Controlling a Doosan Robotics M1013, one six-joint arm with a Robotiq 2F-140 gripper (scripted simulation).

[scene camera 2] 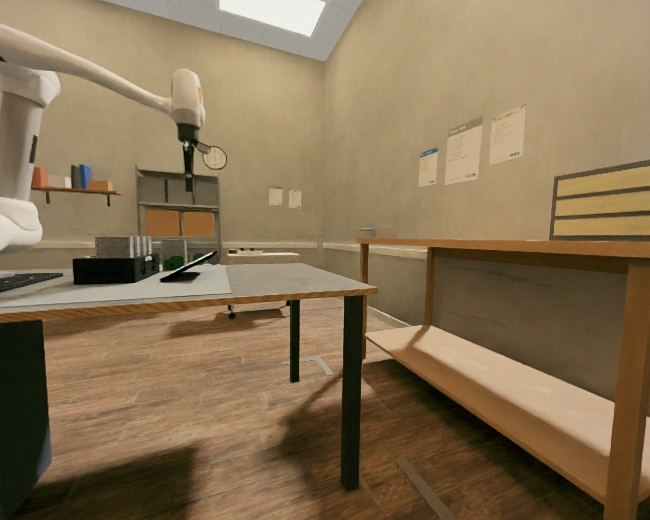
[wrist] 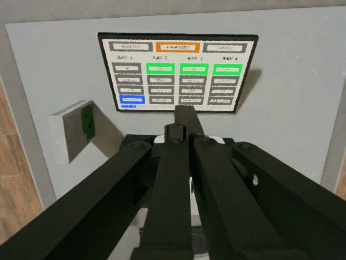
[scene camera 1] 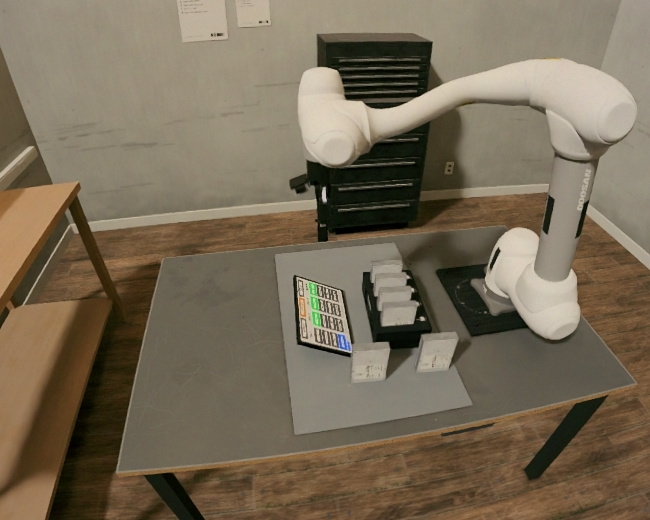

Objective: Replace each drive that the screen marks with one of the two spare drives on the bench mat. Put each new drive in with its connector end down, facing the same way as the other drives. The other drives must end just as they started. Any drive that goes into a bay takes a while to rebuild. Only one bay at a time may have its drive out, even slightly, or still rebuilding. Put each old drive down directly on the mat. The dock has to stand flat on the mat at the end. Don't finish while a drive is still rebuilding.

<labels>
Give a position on a spare drive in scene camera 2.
173,251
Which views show the spare drive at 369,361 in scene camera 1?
Scene camera 2, the wrist view and scene camera 1: all of them.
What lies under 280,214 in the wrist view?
My gripper.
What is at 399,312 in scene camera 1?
A spare drive.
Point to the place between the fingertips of my gripper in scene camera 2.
189,191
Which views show my gripper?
Scene camera 2, the wrist view and scene camera 1: all of them.
</labels>
